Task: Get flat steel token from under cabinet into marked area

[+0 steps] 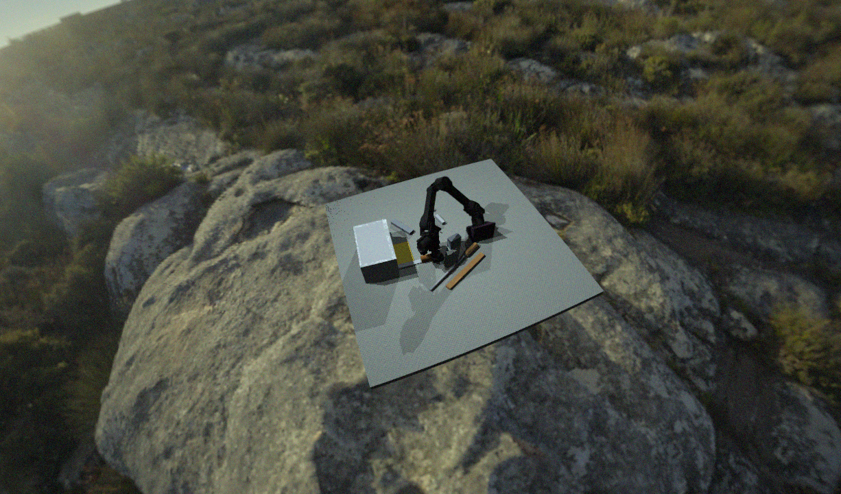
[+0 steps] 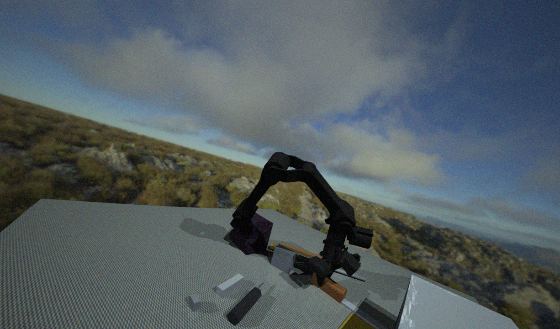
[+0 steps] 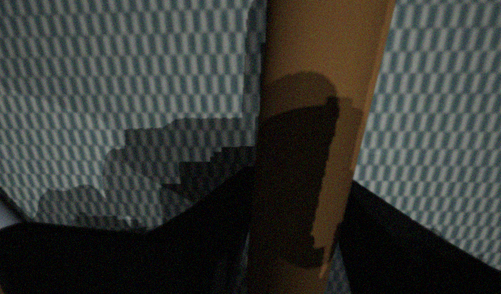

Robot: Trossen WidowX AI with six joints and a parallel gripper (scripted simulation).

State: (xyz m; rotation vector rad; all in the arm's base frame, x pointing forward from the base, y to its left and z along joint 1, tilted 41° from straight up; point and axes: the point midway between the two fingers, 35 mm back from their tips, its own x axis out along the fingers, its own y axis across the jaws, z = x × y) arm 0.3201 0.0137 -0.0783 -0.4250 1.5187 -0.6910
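My gripper tip is now 140 mm past the grey block, 40 mm to the left of it and 30 mm below it. Round my gripper tip: grey bar 250 mm to the right, 160 mm behind; small grey cube 350 mm to the right, 150 mm behind; wooden stick 160 mm to the left, 120 mm behind.
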